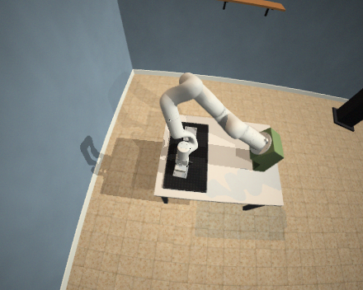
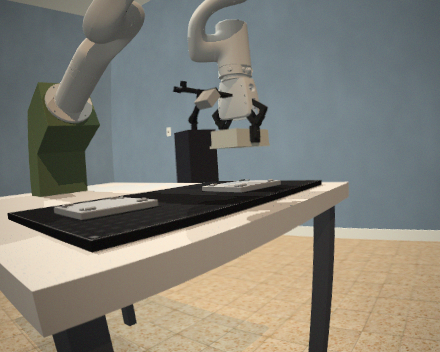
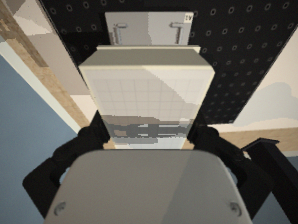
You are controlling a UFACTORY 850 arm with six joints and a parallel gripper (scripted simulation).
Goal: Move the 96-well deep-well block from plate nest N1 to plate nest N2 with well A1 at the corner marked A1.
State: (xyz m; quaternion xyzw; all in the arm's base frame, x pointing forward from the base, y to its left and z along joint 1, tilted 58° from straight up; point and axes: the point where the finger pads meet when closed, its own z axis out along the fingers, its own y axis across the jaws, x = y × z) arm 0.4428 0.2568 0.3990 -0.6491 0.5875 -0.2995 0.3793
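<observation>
The cream deep-well block is right at my hand. Also, from my hand: plate nest N1: 70 mm ahead, 360 mm to the right, 110 mm below; then plate nest N2: 110 mm below.
</observation>
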